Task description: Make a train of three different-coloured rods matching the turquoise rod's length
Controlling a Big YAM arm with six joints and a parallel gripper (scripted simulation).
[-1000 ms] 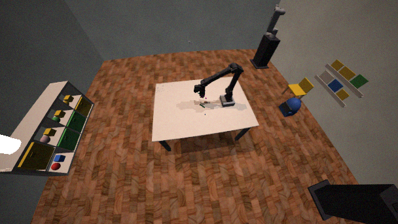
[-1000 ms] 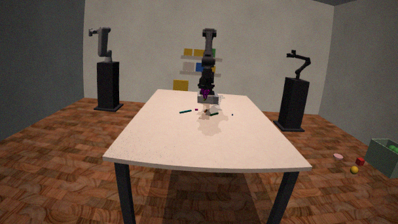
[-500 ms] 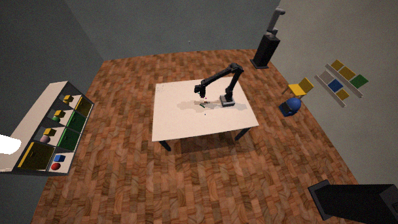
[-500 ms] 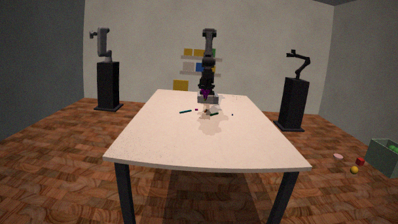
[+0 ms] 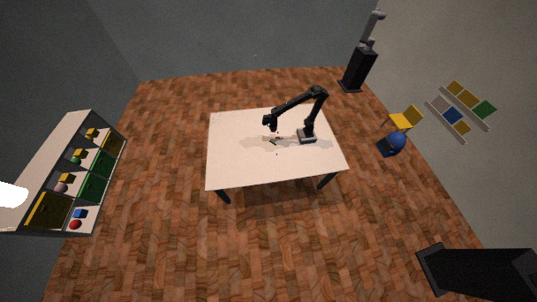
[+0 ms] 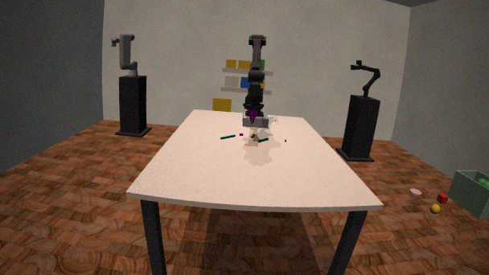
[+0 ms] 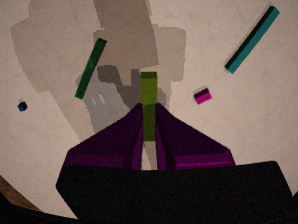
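Now: the orange rod 100 mm below my hand, 40 mm behind it and 10 mm to the left of it. From my hand the other things lie so: magenta rod 100 mm below, 60 mm behind, 50 mm to the right; then lime rod 10 mm below; then green rod 100 mm below, 70 mm to the left, 10 mm ahead.
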